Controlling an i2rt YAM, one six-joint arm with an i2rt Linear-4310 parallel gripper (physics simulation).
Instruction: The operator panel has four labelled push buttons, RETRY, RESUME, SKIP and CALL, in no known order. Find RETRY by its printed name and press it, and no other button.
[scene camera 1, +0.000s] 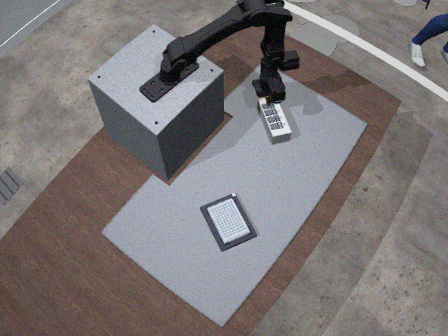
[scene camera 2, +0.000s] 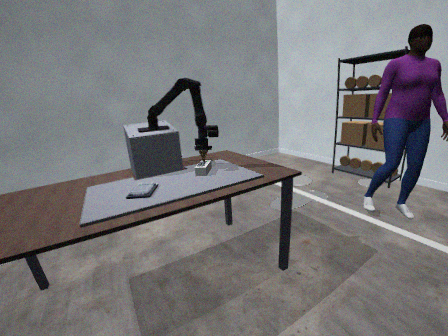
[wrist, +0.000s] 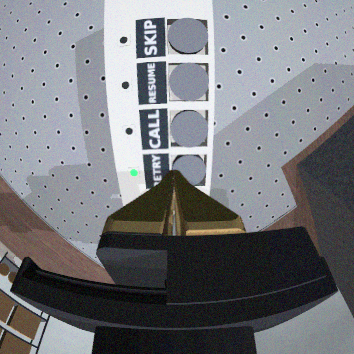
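Seen in the pictures: gripper, fingertip midpoint: (scene camera 1: 267, 104) (scene camera 2: 204, 161) (wrist: 173, 177); arm's base at its link origin: (scene camera 1: 169, 77) (scene camera 2: 153, 129).
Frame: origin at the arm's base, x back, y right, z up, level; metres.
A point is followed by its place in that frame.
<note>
The white operator panel (scene camera 1: 281, 138) {x -0.307, y -0.196, z -0.251 m} (scene camera 2: 202, 171) {x -0.314, y -0.206, z -0.251 m} (wrist: 118, 105) {x -0.255, y -0.264, z -0.226 m} stands on the grey perforated mat. In the wrist view its round grey buttons run downward: SKIP button (wrist: 188, 36) {x -0.265, y -0.203, z -0.223 m}, RESUME button (wrist: 188, 81) {x -0.241, y -0.220, z -0.223 m}, CALL button (wrist: 189, 128) {x -0.216, y -0.236, z -0.223 m} and RETRY button (wrist: 189, 166) {x -0.193, y -0.250, z -0.226 m}. The RETRY label (wrist: 156, 170) {x -0.204, y -0.271, z -0.226 m} is partly covered by the fingers. A small lamp (wrist: 134, 172) {x -0.212, y -0.284, z -0.226 m} beside it glows green; the other three lamps are dark. My gripper (scene camera 1: 268, 101) {x -0.193, y -0.264, z -0.226 m} (scene camera 2: 203, 159) {x -0.193, y -0.264, z -0.226 m} (wrist: 173, 177) {x -0.193, y -0.264, z -0.226 m} is shut and empty, its brass tips at the RETRY button, hiding its lower part.
A dark tray with a white gridded plate (scene camera 1: 228, 221) {x -0.372, y 0.149, z -0.255 m} (scene camera 2: 143, 190) {x -0.418, y 0.144, z -0.253 m} lies on the mat (scene camera 1: 165, 260) {x -0.311, y 0.371, z -0.279 m} (scene camera 2: 100, 210) {x -0.492, y 0.344, z -0.277 m}. The arm stands on a large grey box (scene camera 1: 192, 130) {x -0.104, y 0.020, z -0.166 m} (scene camera 2: 155, 155) {x -0.105, y 0.025, z -0.154 m}. A person (scene camera 2: 412, 85) stands beyond the table, by a shelf rack (scene camera 2: 339, 75).
</note>
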